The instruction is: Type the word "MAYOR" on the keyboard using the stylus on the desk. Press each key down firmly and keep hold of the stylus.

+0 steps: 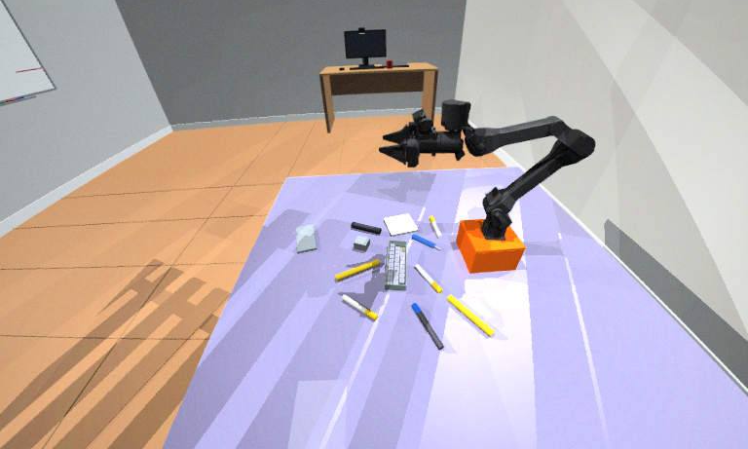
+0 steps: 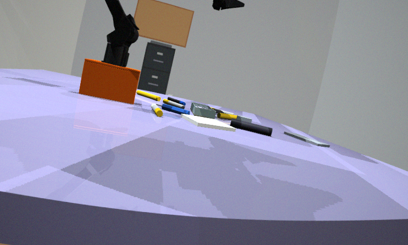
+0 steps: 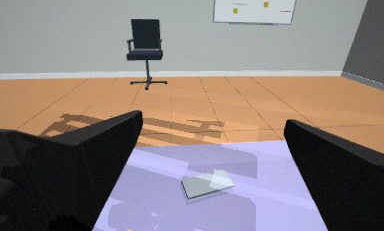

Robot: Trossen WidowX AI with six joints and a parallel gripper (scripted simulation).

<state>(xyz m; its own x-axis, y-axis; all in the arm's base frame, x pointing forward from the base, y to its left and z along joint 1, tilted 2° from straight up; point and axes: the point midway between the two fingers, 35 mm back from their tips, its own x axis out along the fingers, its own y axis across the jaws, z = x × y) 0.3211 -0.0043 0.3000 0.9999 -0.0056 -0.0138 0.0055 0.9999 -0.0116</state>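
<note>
My gripper tip is 38 cm above the stylus, 17 cm past it and 2 cm to the left of it. The rest, counted from my gripper tip: white pad 39 cm below, 13 cm to the right, 6 cm behind; small grey block 38 cm below, 8 cm ahead; black cylinder 38 cm below, 9 cm to the right, 8 cm ahead.
</note>
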